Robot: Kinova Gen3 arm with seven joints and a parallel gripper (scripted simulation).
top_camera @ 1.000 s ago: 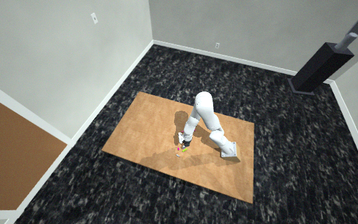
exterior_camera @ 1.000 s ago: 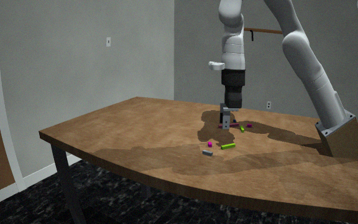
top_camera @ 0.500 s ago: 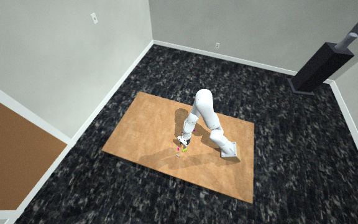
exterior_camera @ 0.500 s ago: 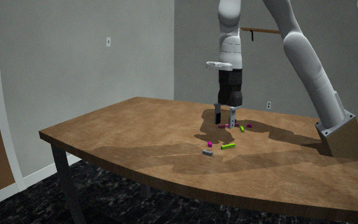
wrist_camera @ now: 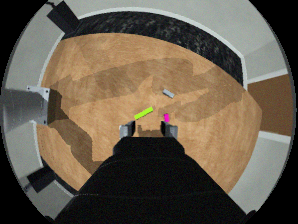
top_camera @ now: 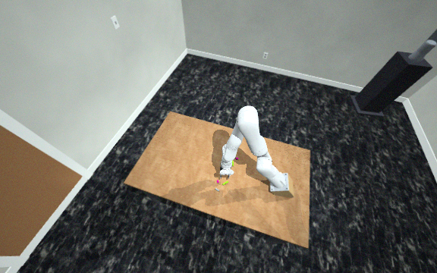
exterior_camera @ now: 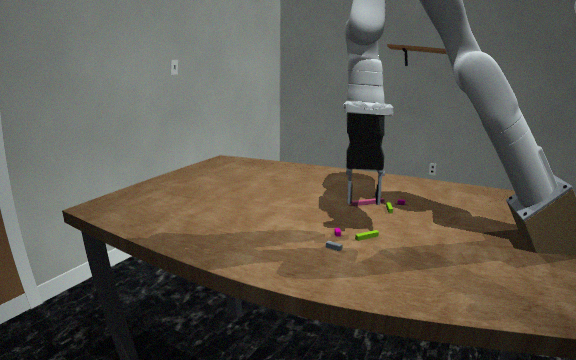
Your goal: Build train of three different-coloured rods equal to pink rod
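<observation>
Right now my hand is 26 cm to the left of the blue rod, 8 cm above it and 2 cm past it. Also, from my hand: pink rod: 19 cm to the right, 8 cm below; grey rod: 8 cm to the left, 8 cm below, 4 cm ahead.
</observation>
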